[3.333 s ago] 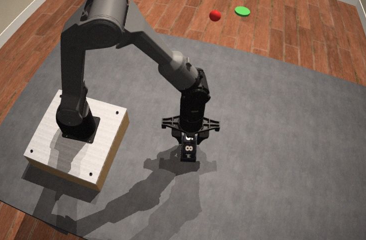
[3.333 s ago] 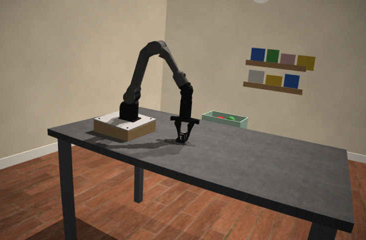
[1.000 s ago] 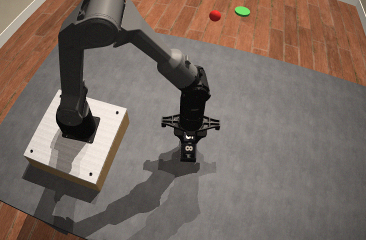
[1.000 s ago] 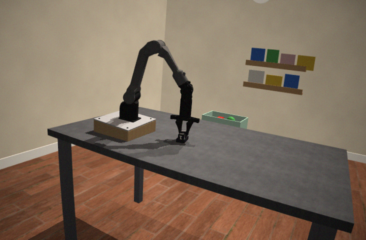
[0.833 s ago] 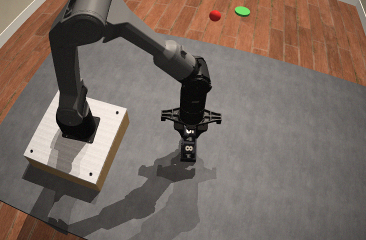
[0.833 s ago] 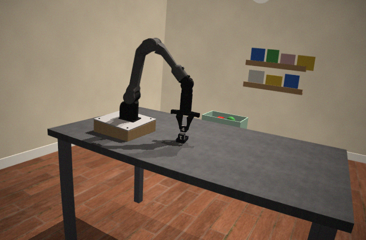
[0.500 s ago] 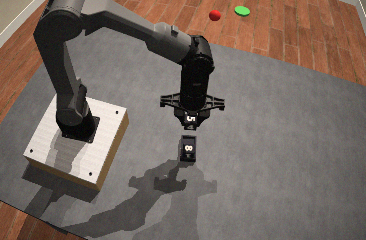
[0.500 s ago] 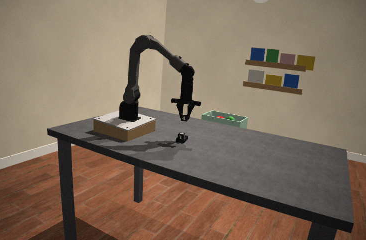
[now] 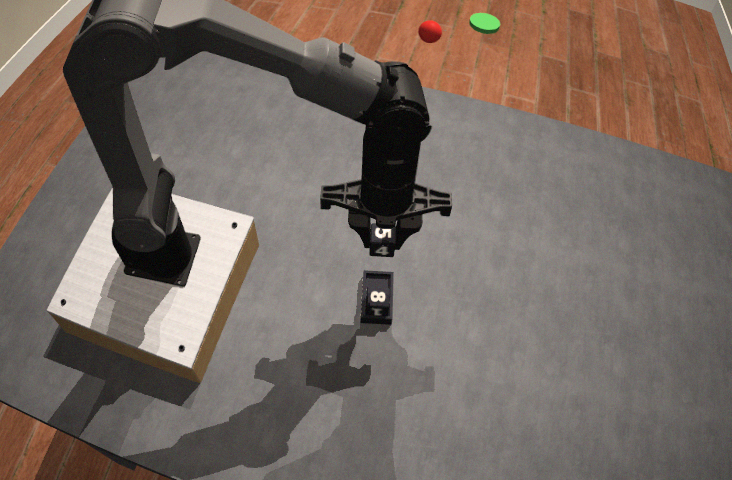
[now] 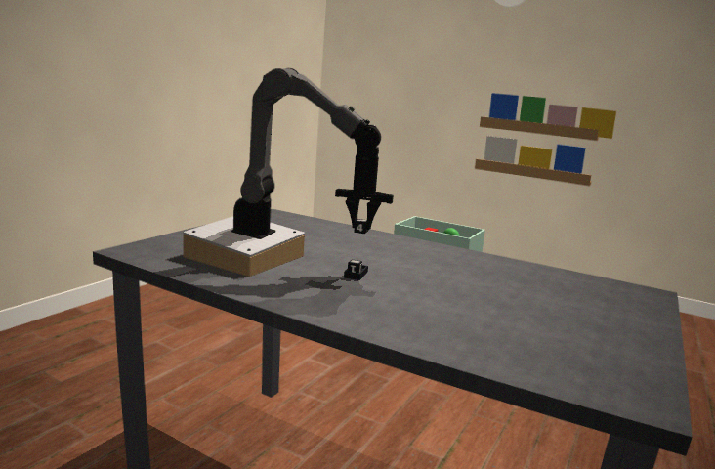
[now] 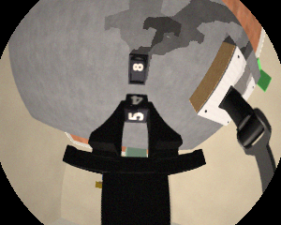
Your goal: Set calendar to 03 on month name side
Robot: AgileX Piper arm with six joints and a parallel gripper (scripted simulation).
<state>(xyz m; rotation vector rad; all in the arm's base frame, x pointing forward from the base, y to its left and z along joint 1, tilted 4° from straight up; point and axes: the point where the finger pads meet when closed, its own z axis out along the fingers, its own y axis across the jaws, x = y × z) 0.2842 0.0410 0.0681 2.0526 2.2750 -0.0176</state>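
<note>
The dark tray is 2 cm to the right of my hand and 12 cm below it. From my hand the other things lie so: black cube (right at my hand).
</note>
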